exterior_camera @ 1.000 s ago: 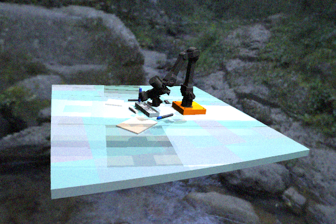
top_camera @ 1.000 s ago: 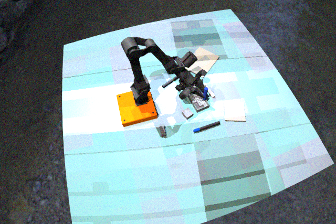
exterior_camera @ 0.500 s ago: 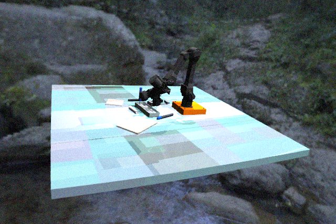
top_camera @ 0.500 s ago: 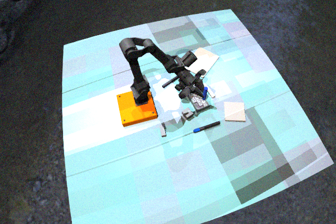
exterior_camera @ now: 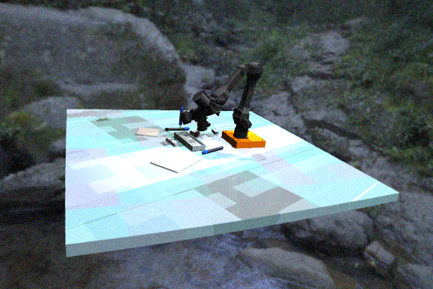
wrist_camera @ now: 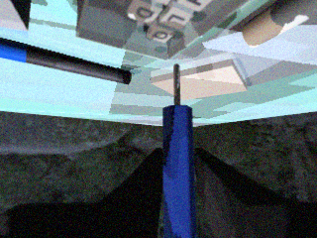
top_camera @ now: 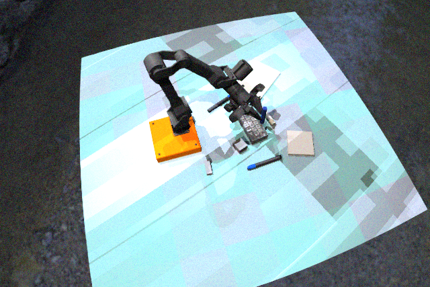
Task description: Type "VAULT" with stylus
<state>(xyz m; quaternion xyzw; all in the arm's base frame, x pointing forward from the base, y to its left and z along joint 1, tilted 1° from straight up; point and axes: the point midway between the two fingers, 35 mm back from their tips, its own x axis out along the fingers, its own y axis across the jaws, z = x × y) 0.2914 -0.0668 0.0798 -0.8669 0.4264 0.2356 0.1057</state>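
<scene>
Right now my gripper tip is 6 cm short of the white cylinder, 6 cm to the right of it and 9 cm above it. The rest, counted from my gripper tip: grey cube 10 cm behind, 4 cm to the right, 9 cm below; small pad 14 cm ahead, 10 cm to the right, 10 cm below; stylus 1 cm below.
</scene>
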